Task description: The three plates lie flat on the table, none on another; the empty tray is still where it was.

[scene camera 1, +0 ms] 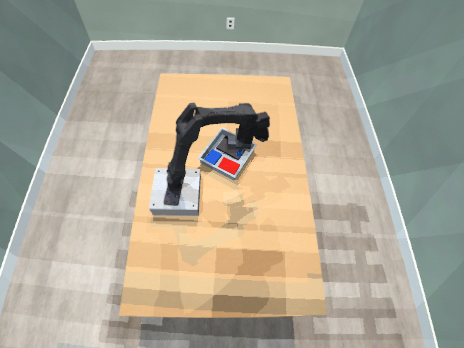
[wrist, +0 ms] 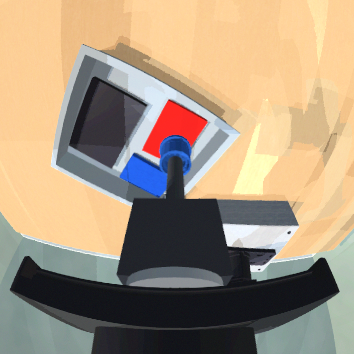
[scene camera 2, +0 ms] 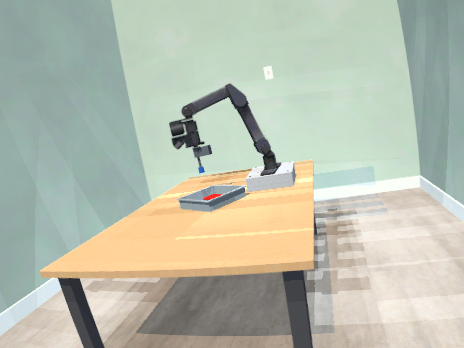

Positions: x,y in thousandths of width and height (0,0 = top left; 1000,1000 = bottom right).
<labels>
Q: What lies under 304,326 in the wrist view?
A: A dark plate.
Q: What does the red plate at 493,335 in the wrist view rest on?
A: A grey tray.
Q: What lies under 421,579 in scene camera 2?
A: A grey tray.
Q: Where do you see a grey tray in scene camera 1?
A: At 482,381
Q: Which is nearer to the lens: the blue plate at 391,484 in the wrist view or the grey tray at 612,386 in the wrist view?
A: The grey tray.
</labels>
